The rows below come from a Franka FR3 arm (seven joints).
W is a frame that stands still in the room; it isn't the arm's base.
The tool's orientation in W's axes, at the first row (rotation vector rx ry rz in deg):
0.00, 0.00, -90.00
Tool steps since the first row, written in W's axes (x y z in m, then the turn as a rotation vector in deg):
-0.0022, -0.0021, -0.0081, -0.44, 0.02, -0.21
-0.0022, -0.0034, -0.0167, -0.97, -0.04, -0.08
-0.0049, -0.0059, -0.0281, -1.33, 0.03, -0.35
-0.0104, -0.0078, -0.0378, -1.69, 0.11, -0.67
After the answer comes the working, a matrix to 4 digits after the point.
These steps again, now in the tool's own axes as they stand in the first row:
0.0021, -0.0022, -0.0081, -0.02, -0.44, -0.21
0.0034, -0.0022, -0.0167, 0.04, -0.97, -0.08
0.0059, -0.0049, -0.0281, -0.03, -1.33, -0.35
0.0078, -0.0104, -0.0378, -0.11, -1.69, -0.67

The tool's axes in the first row as the columns of a matrix, in W's axes (rounded; the answer above uses it unrounded):
0.0000, 1.0000, 0.0000
-1.0000, 0.0000, 0.0000
0.0000, 0.0000, 1.0000

